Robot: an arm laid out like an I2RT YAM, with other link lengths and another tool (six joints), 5 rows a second.
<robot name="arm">
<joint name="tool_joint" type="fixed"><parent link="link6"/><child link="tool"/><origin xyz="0.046 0.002 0.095" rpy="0 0.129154 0.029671"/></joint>
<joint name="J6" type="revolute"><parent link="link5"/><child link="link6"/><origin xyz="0 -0.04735 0.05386" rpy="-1.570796 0 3.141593"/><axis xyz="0 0 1"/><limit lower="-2.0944" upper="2.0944"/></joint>
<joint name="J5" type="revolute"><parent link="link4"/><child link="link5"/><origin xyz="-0.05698 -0.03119 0.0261" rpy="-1.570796 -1.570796 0"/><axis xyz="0 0 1"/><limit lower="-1.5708" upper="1.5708"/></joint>
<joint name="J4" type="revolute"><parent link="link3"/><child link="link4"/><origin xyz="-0.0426 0.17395 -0.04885" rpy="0 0 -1.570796"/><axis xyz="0 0 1"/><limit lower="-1.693" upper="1.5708"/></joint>
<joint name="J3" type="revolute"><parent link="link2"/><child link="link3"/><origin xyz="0 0.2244 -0.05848" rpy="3.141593 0 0"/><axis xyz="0 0 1"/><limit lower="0" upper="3.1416"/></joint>
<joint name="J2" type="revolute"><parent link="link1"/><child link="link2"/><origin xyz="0.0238 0.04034 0.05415" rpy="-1.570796 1.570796 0"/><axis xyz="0 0 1"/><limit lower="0" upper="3.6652"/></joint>
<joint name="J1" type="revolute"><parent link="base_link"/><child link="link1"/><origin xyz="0 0 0.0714"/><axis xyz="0 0 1"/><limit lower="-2.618" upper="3.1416"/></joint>
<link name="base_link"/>
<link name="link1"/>
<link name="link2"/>
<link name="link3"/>
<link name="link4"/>
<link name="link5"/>
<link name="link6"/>
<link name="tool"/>
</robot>
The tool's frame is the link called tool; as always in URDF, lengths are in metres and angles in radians.
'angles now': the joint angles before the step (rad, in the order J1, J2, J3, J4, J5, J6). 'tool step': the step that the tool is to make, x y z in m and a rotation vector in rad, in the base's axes. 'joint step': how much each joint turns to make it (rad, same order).
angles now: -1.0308, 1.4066, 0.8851, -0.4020, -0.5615, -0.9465
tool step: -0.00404, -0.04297, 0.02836, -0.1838, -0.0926, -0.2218
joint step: -0.0689, -0.1178, -0.0152, 0.1604, 0.1132, 0.1179
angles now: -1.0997, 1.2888, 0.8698, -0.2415, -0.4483, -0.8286
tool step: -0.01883, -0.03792, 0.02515, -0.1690, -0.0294, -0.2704
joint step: -0.0338, -0.1060, -0.0200, 0.1095, 0.2255, 0.0907
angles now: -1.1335, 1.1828, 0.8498, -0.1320, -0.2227, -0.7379
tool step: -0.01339, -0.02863, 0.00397, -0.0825, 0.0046, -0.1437
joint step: -0.0308, 0.0167, -0.0199, 0.1120, 0.1185, 0.0124
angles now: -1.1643, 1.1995, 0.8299, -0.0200, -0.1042, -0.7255
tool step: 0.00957, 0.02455, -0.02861, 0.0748, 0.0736, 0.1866
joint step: 0.0107, 0.0399, -0.0398, -0.0380, -0.1424, -0.1117
